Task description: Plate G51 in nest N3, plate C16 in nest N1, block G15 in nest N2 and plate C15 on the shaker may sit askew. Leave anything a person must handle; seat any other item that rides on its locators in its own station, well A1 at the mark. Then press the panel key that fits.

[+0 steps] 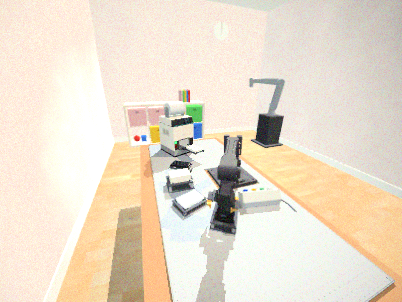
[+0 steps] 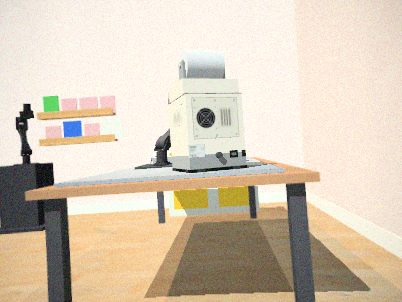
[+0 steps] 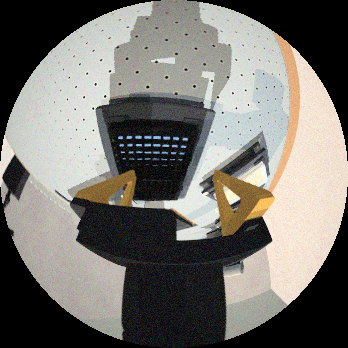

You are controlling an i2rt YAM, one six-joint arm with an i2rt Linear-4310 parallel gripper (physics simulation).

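My gripper [image 1: 221, 203] [image 3: 174, 173] is open and points down over the near end of a black plate with blue-lit wells [image 3: 154, 146]. The fingers stand on either side of it; contact cannot be told. The plate lies in a dark nest [image 1: 223, 229] [image 3: 105, 120]. A white-topped plate [image 1: 190, 198] [image 3: 254, 174] lies in a nest [image 1: 186, 212] beside it. Behind that, a white item [image 1: 180, 176] sits on a dark-legged station, and a small black item [image 1: 180, 164] lies farther back. The key panel [image 1: 259, 200] has coloured keys on top. Labels and small tilts cannot be read.
A cream machine [image 1: 175, 134] [image 2: 215, 117] with a roll on top stands at the far end of the table, its tray [image 1: 192, 149] sticking out. The arm's dark base plate [image 1: 248, 179] is behind the panel. A cable [image 1: 288, 205] runs from the panel's right side.
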